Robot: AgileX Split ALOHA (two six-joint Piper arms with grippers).
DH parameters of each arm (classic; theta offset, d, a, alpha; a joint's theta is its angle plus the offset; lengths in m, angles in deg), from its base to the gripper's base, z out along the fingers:
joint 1: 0 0.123 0 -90
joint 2: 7.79 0 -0.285 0
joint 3: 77.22 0 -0.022 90
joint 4: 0 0.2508 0 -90
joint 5: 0 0 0.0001 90
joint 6: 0 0.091 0 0
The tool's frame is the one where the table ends.
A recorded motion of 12 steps. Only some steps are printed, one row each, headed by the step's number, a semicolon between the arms.
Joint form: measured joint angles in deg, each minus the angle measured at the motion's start. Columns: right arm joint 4, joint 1, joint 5, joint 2, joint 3, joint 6; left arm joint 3, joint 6, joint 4, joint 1, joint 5, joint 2.
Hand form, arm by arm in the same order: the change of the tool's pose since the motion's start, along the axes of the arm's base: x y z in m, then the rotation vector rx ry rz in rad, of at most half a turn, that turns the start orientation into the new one. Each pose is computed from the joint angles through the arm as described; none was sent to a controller.
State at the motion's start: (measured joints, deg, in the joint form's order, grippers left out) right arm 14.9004 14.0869 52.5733 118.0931 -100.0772 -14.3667; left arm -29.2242 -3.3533 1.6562 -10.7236 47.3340 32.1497
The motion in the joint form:
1: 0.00 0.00 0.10 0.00 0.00 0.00; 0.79 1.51 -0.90 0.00 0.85 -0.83
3: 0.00 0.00 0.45 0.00 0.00 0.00; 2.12 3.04 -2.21 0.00 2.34 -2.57
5: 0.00 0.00 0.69 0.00 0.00 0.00; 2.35 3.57 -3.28 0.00 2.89 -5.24
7: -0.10 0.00 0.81 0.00 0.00 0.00; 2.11 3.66 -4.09 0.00 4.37 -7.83
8: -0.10 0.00 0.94 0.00 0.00 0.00; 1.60 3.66 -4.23 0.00 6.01 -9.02
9: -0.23 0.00 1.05 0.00 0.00 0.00; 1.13 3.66 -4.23 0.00 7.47 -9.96
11: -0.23 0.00 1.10 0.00 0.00 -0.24; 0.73 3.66 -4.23 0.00 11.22 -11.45
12: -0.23 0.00 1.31 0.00 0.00 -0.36; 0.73 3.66 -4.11 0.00 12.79 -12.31
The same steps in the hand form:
1: -0.0001 0.0000 -0.0001 -0.0003 0.0017 0.0004; -0.0037 -0.0004 -0.0039 0.0054 0.0138 -0.0191
3: -0.0007 -0.0001 -0.0003 -0.0014 0.0075 0.0020; -0.0107 -0.0006 -0.0101 0.0044 0.0331 -0.0395
5: -0.0010 -0.0001 -0.0004 -0.0022 0.0115 0.0030; -0.0181 -0.0006 -0.0082 -0.0130 0.0025 -0.0478
7: -0.0012 -0.0002 -0.0005 -0.0042 0.0130 0.0039; -0.0262 -0.0001 -0.0052 -0.0295 -0.0187 -0.0515
8: -0.0014 -0.0002 -0.0006 -0.0046 0.0152 0.0045; -0.0310 0.0006 -0.0029 -0.0319 -0.0194 -0.0531
9: -0.0015 -0.0004 -0.0007 -0.0071 0.0165 0.0055; -0.0349 0.0012 -0.0010 -0.0316 -0.0186 -0.0542
11: -0.0016 -0.0004 -0.0007 -0.0087 0.0161 0.0094; -0.0429 0.0026 -0.0016 -0.0259 0.0133 -0.0566
12: -0.0019 -0.0004 -0.0009 -0.0101 0.0189 0.0122; -0.0469 0.0035 -0.0026 -0.0216 0.0252 -0.0571

